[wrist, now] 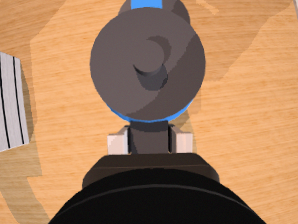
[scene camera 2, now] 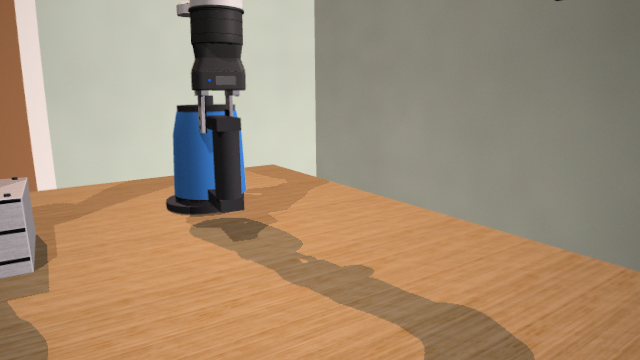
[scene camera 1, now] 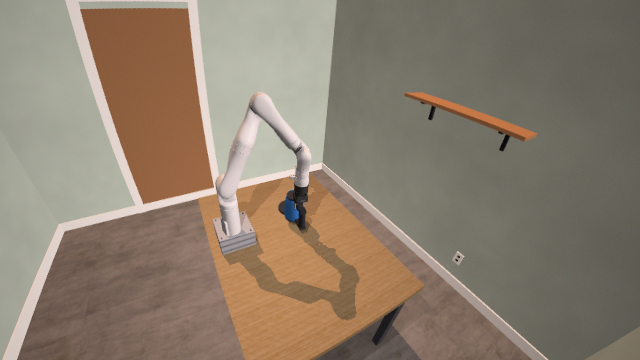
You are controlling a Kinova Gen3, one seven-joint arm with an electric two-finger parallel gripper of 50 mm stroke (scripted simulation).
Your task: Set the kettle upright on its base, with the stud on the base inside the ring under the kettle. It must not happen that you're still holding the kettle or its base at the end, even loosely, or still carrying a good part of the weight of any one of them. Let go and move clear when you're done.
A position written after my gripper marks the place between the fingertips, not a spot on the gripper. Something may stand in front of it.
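My gripper is there in scene camera 2 (scene camera 2: pixel 216 132), and I find the gripper again in the wrist view (wrist: pixel 149 134). There is a kettle as well (scene camera 2: pixel 209 171), and the wrist view shows me the same kettle (wrist: pixel 142 84).
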